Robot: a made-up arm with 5 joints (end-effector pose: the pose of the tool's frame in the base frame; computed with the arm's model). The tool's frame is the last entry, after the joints. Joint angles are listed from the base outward.
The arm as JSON. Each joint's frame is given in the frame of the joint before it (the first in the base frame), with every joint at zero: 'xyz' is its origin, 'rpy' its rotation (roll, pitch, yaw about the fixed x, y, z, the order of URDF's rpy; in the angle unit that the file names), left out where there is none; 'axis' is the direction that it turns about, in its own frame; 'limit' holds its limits. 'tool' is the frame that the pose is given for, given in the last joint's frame.
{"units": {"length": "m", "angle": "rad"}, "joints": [
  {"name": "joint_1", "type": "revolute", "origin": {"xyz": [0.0, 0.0, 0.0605]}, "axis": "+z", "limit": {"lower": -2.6, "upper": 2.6}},
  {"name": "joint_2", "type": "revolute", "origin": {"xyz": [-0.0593, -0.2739, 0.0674]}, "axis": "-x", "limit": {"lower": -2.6, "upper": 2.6}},
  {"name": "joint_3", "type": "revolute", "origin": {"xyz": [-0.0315, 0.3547, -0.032]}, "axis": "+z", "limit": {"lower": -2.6, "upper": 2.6}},
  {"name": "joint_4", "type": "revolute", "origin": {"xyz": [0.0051, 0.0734, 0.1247]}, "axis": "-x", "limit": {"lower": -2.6, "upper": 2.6}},
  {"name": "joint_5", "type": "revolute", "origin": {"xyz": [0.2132, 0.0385, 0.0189]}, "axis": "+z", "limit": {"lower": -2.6, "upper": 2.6}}
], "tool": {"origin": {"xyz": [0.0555, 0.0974, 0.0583]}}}
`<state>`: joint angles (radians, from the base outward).
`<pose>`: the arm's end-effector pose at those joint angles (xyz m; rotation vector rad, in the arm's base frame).
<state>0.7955 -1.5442 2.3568 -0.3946 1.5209</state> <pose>0.1416 -0.5221 0.4799 -0.2676 1.3352 -1.1691</pose>
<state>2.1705 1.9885 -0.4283 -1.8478 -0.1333</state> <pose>0.0602 0.2286 -0.1368 0.3823 -0.3562 2.1460</pose>
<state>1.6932 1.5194 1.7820 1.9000 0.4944</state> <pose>0.3463 -0.1919 -0.4254 0.9534 1.0455 -0.6045</pose>
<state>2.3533 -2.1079 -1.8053 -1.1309 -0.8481</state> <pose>0.4124 0.2152 0.0600 -0.9554 1.5009 -1.3008</pose>
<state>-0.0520 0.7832 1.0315 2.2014 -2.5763</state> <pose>-0.1163 0.2602 -0.2471 0.1086 -2.3597 0.0742</pose>
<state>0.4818 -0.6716 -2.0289 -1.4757 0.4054</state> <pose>-0.0154 -0.3660 0.4119 1.1218 -0.7400 -1.4072</pose>
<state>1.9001 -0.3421 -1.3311 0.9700 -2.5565</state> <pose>0.1628 0.1145 0.3664 -0.3542 -0.9998 -1.6669</pose>
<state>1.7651 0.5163 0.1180 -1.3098 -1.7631</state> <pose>-0.1350 0.1891 0.0090 -0.2463 0.7594 0.0760</pose>
